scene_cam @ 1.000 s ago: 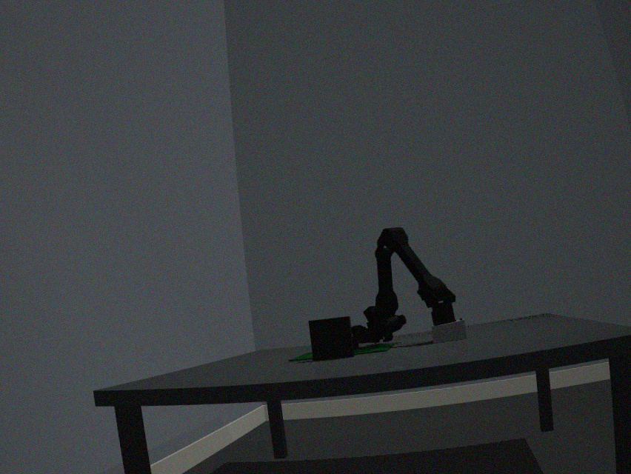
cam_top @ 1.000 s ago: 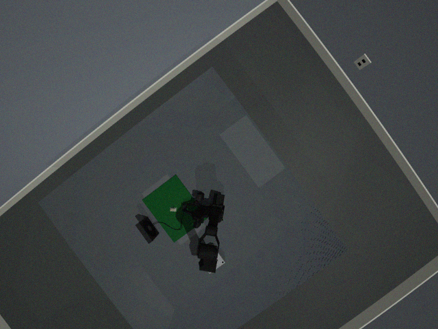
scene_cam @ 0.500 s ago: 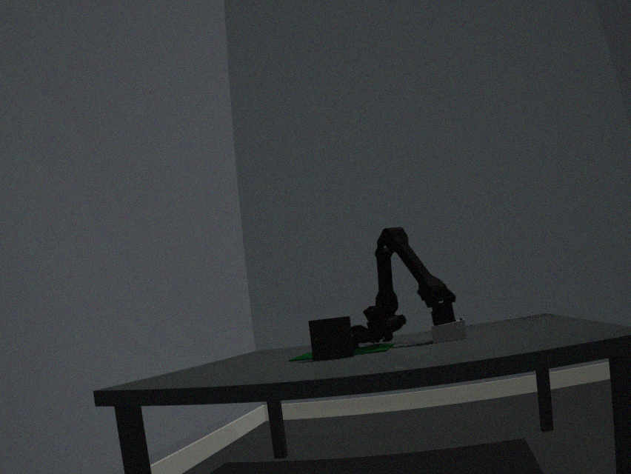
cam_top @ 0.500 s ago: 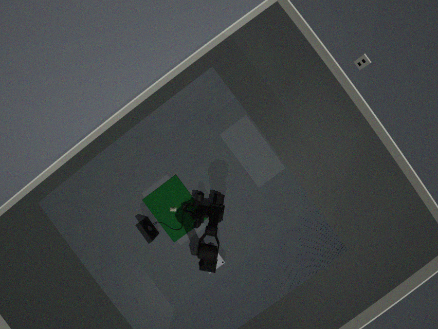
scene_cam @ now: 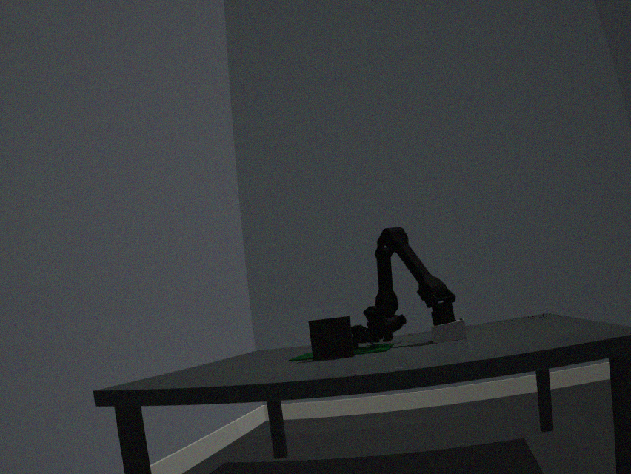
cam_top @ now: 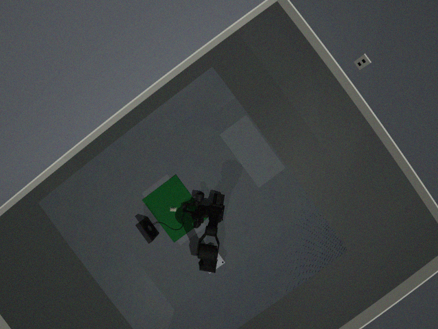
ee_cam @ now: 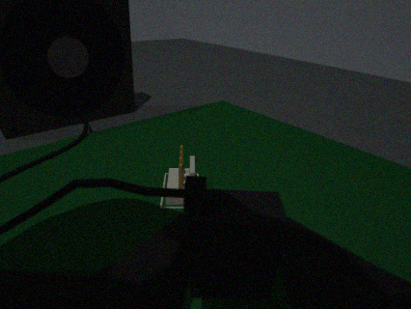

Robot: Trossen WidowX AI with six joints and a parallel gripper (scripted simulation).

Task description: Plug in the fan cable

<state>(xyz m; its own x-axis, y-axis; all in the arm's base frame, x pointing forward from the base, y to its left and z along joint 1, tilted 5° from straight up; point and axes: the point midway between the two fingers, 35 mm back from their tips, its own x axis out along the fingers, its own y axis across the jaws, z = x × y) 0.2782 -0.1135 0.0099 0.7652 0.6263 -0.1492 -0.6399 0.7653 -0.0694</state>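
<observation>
My gripper tip is now 50 mm to the right of the green board, 50 mm above it and 30 mm short of it. The rest, counted from my gripper tip: dark plug (10 mm below); then black fan (220 mm to the left, 50 mm ahead, 30 mm above).
</observation>
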